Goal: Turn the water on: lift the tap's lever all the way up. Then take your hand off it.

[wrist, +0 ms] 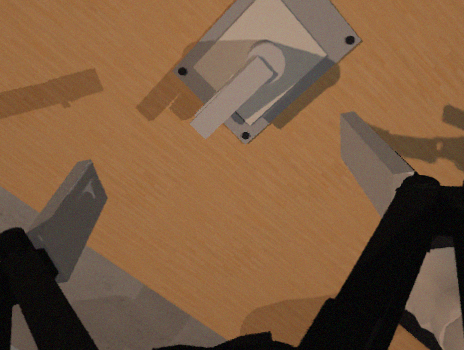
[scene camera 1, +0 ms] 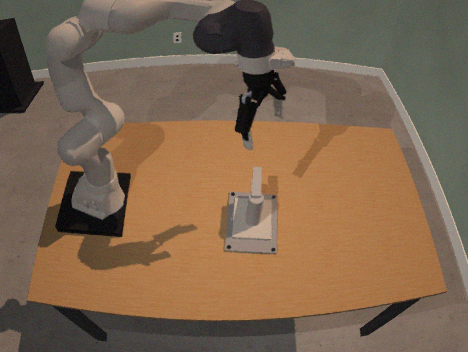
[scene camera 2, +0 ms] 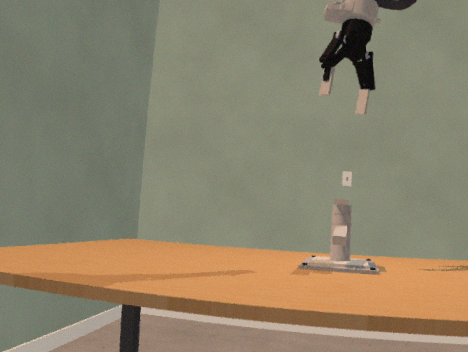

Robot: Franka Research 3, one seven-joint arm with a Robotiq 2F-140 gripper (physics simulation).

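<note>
The tap stands on a grey base plate. Its upright column is round and grey. The lever is a flat light bar at the column's top, reaching toward the table's back edge in scene camera 1. A short spout sticks out lower on the column. The lever's exact tilt is hard to judge. My gripper is wide open and empty, well above the tap and apart from it. In the wrist view the lever's free end points toward the gap between the fingers.
The tap's plate rests on the wooden table. The arm's black base stands at the table's left in scene camera 1. A black cabinet stands on the floor beyond the left side.
</note>
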